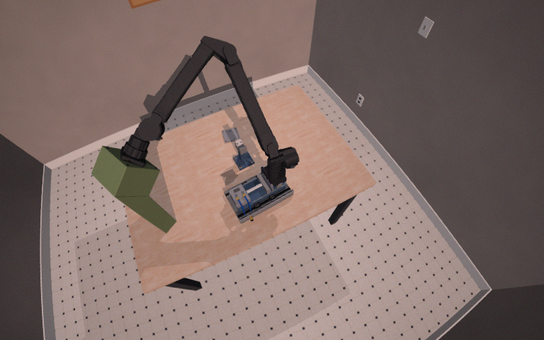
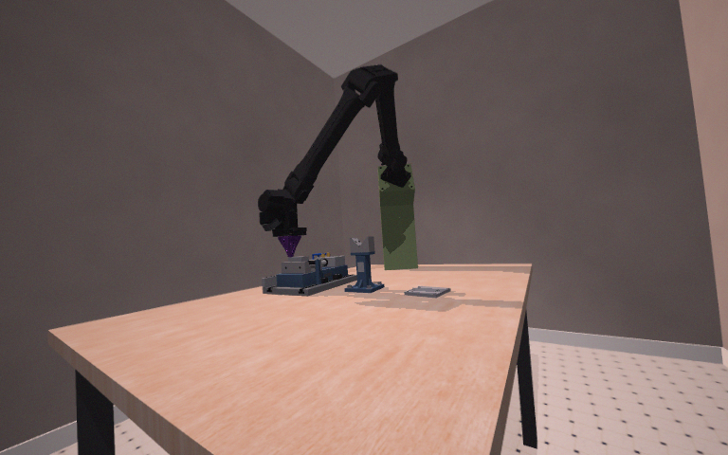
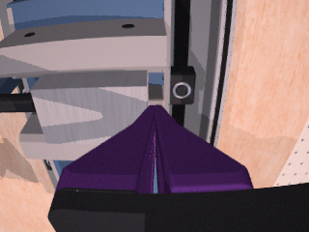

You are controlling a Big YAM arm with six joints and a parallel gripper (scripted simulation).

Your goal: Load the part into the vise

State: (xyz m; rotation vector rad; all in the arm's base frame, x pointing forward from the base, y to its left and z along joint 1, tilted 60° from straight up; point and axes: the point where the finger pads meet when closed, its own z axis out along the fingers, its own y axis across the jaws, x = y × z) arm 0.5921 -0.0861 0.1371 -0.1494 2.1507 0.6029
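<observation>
Right now the part is 30 mm to the left of my hand, 30 mm below it and 20 mm behind it. Round my hand: fixed jaw: 50 mm to the left, 40 mm below; work stop rod: 80 mm to the left, 40 mm behind, 30 mm below; moving jaw: 50 mm behind, 40 mm below, 20 mm to the left.
</observation>
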